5 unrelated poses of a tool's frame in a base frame.
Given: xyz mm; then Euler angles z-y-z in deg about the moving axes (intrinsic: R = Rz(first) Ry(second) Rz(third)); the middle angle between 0 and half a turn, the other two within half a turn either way.
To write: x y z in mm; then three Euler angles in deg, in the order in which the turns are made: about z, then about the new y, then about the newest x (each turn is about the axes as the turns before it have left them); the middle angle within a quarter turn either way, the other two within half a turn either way. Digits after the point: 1 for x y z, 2 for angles.
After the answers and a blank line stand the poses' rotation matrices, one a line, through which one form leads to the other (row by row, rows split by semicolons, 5 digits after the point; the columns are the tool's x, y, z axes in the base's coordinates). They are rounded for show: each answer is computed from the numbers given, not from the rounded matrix.
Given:
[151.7 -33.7 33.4 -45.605 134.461 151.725]
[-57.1 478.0 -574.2 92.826 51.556 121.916]
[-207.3 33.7 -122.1 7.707 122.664 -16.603]
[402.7 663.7 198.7 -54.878 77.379 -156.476]
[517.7 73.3 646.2 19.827 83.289 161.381]
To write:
[151.7 -33.7 33.4 -8.08 -38.94 154.23]
[-57.1 478.0 -574.2 -156.01 -24.46 46.92]
[-207.3 33.7 -122.1 -143.37 53.78 -155.98]
[402.7 663.7 198.7 -171.53 -63.47 -60.71]
[517.7 73.3 646.2 128.96 -70.25 69.77]

0.77003 -0.39716 0.49932; -0.10936 -0.85321 -0.50998; 0.62857 0.33810 -0.70042
-0.83159 0.55405 -0.03861; -0.37015 -0.50105 0.78226; 0.41407 0.66481 0.62175
-0.47422 -0.28134 0.83425; -0.35252 0.92897 0.11290; -0.80675 -0.24055 -0.53971
-0.44172 -0.69978 0.56142; -0.06576 -0.59884 -0.79817; 0.89474 -0.38949 0.21850
-0.21247 0.28633 0.93428; 0.26278 -0.90414 0.33686; 0.94117 0.31709 0.11686

